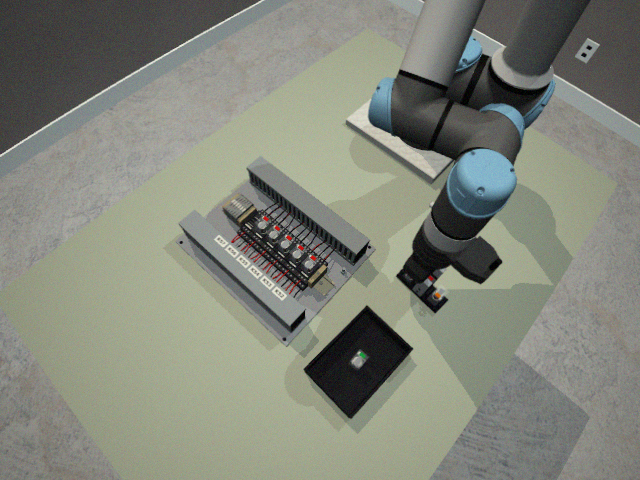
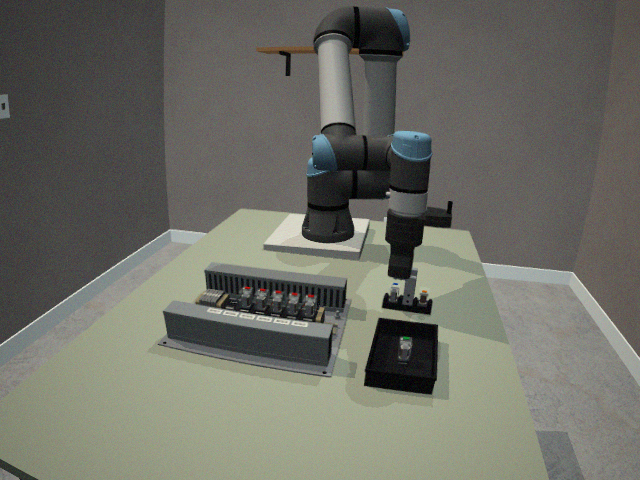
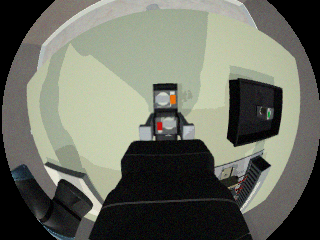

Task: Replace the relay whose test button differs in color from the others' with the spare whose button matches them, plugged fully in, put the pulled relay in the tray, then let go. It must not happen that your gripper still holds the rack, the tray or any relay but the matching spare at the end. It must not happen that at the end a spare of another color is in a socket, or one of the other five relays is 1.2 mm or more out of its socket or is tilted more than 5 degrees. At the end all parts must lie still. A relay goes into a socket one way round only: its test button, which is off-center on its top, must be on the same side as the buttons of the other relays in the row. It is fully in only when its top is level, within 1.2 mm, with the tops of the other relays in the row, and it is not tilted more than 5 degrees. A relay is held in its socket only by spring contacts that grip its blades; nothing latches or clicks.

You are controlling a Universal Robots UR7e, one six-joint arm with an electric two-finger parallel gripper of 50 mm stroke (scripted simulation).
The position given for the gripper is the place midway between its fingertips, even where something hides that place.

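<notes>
Gripper (image 2: 408, 300), (image 1: 423, 286), (image 3: 165, 119). Black tray (image 1: 367, 331), (image 2: 423, 361), (image 3: 244, 95).
</notes>
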